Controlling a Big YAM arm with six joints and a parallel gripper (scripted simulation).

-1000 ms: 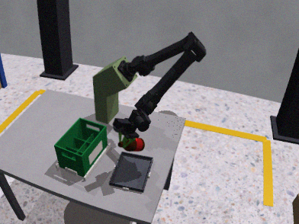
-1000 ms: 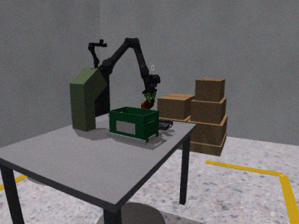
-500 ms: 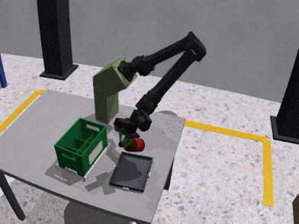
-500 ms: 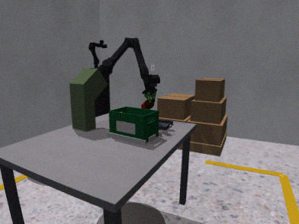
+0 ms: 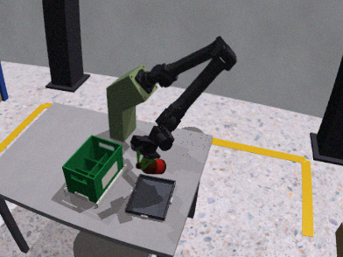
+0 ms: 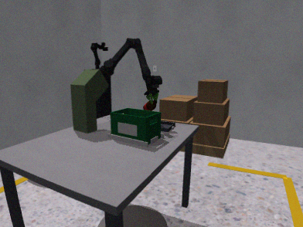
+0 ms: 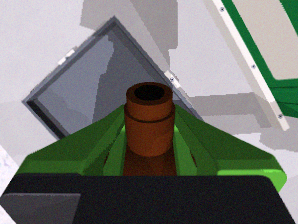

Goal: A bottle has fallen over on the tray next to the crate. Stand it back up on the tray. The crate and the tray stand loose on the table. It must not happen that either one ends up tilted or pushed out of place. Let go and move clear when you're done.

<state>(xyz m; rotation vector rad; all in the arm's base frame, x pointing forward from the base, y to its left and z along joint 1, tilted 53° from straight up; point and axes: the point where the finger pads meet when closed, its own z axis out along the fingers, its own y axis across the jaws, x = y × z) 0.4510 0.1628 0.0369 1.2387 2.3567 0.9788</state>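
Right now my hand is 4 cm past the brown bottle, 3 cm to the right of it and 2 cm above it. From my hand the other things lie so: green crate 2 cm behind, 26 cm to the right, 11 cm below; dark tray 5 cm to the left, 19 cm below.
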